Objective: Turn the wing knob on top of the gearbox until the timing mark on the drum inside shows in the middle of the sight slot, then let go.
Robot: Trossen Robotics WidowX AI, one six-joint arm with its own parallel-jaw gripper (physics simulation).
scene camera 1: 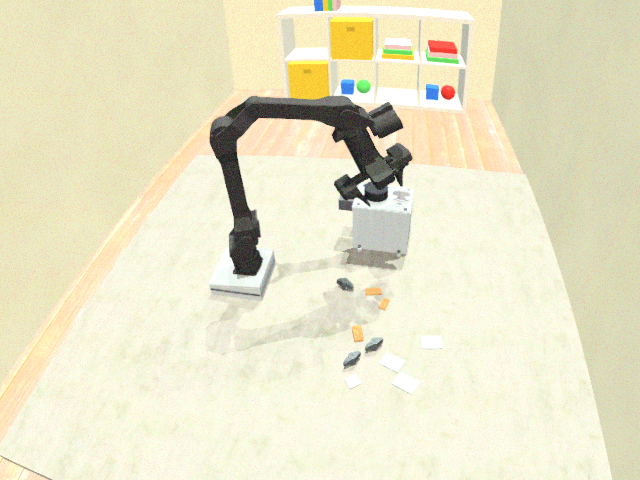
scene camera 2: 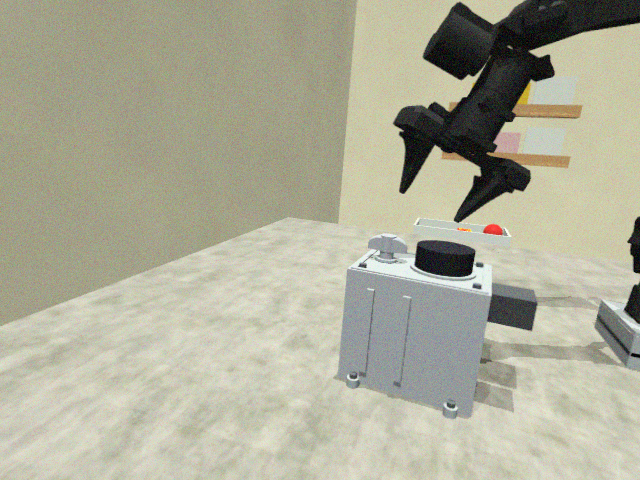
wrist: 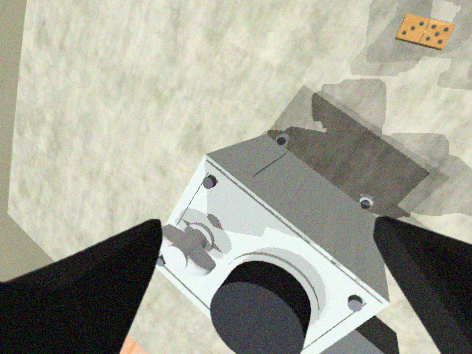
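Where they show: gripper, between the fingertips: (scene camera 1: 385, 196) (scene camera 2: 429, 207) (wrist: 267, 228); arm's base, origin of its link: (scene camera 1: 248, 266).
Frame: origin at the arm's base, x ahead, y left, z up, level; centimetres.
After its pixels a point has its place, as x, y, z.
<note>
The grey gearbox (scene camera 1: 382, 227) @[31.6, 16.4, 3.7] (scene camera 2: 413, 330) @[30.7, 28.8, 3.3] (wrist: 300, 210) @[30.9, 16.8, 6.2] stands upright on the mat. Its light grey wing knob (scene camera 2: 387, 246) @[35.5, 23.6, 10.8] (wrist: 192, 247) @[35.2, 21.9, 11.0] stands on the top near one end, beside a black round cap (scene camera 1: 375, 191) @[29.0, 20.9, 11.6] (scene camera 2: 444, 258) @[28.8, 26.1, 11.1] (wrist: 260, 310) @[29.3, 21.5, 11.7]. My gripper (scene camera 1: 385, 193) @[32.1, 14.6, 14.8] (scene camera 2: 430, 206) @[32.1, 14.6, 14.8] (wrist: 267, 228) @[32.1, 14.6, 14.8] is open and empty, tilted, with its fingertips above the gearbox top and apart from the knob. In the wrist view the left fingertip appears next to the knob. The sight slot and the timing mark cannot be made out in these views.
A dark block (scene camera 1: 345, 202) @[21.1, 20.8, 7.3] (scene camera 2: 512, 305) @[21.4, 25.3, 7.0] juts from the gearbox's side. Orange dominoes (scene camera 1: 373, 291) @[31.6, 0.9, -4.2] (wrist: 425, 31) @[31.5, 1.2, -4.2], dark grey pieces (scene camera 1: 373, 344) @[34.1, -16.6, -2.1] and white cards (scene camera 1: 431, 342) @[47.0, -12.5, -4.5] lie on the mat (scene camera 1: 491, 289) @[62.2, 6.7, -4.8]. A white tray (scene camera 2: 449, 232) with a red ball (scene camera 2: 493, 229) stands beyond the gearbox.
</note>
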